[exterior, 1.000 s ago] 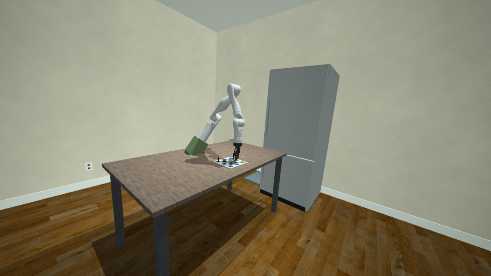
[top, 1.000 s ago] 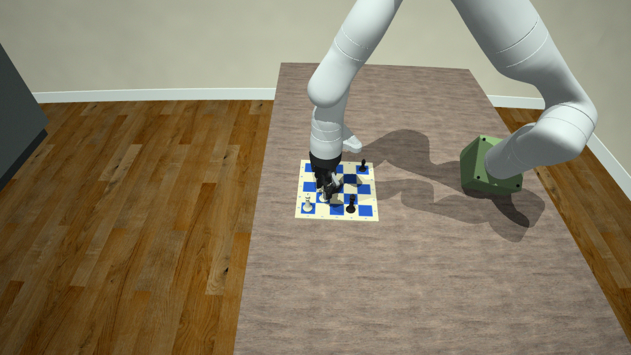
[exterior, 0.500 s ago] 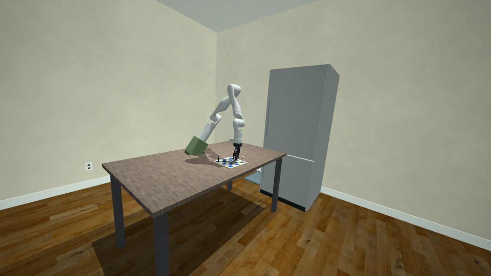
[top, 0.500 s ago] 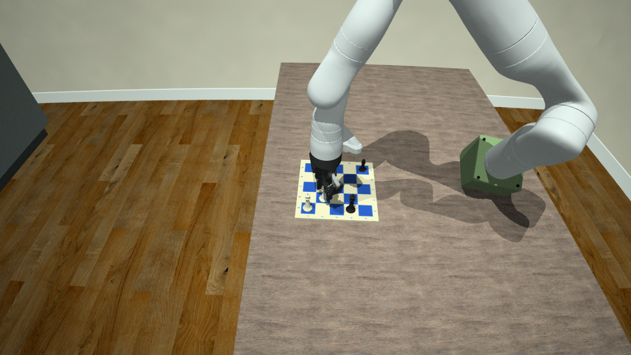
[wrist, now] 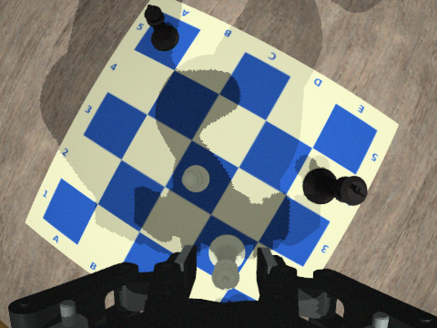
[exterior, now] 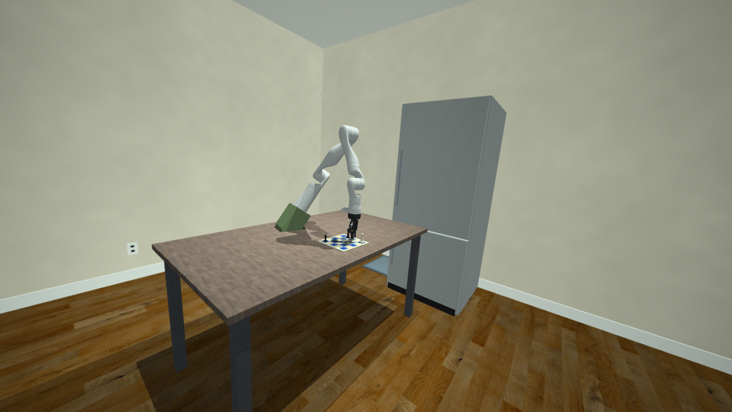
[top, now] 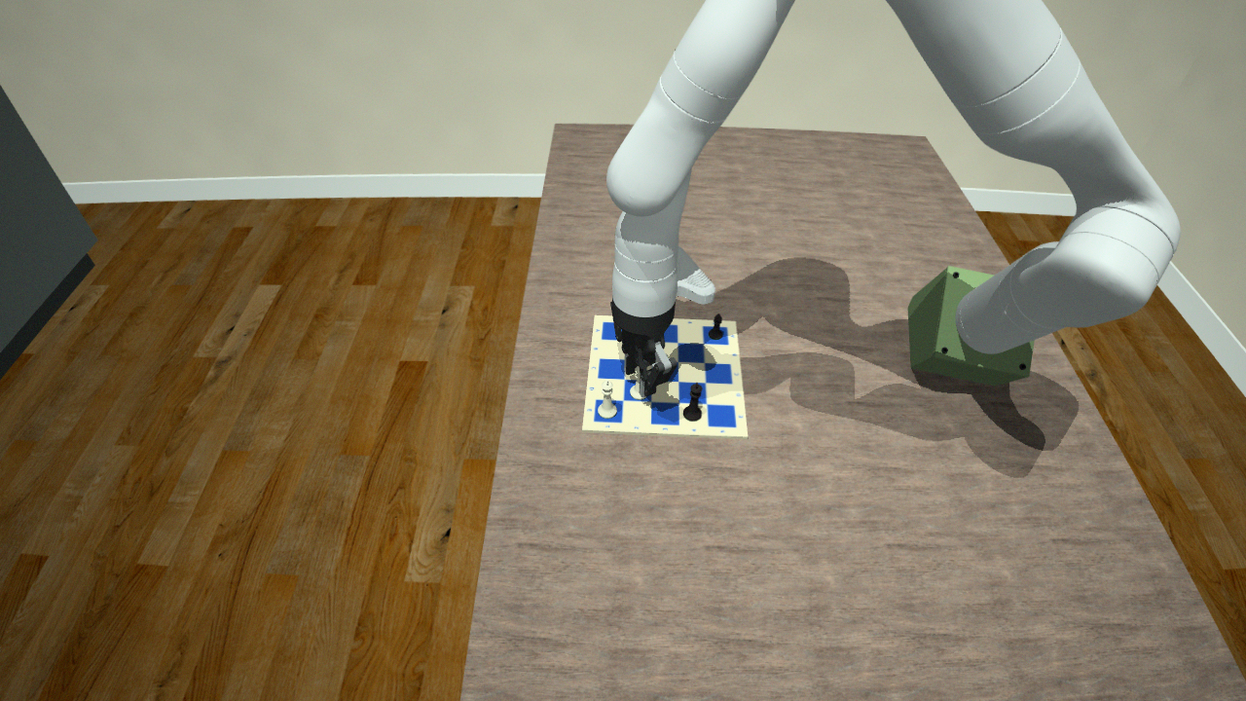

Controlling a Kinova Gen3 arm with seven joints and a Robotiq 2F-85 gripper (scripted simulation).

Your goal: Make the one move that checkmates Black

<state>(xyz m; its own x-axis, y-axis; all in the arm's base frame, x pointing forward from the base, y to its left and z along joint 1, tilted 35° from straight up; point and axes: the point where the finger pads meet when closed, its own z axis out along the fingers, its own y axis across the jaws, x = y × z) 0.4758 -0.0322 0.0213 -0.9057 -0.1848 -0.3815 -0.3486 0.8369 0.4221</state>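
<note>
Now: the tall black piece 70 mm behind my hand, 40 mm to the left of it and 10 mm below it. Also, from my hand: white pawn 40 mm behind, 40 mm to the right, 30 mm below; blue-and-cream chessboard 40 mm behind, 40 mm to the right, 40 mm below; black pawn 130 mm behind, 100 mm to the right, 20 mm below.
</note>
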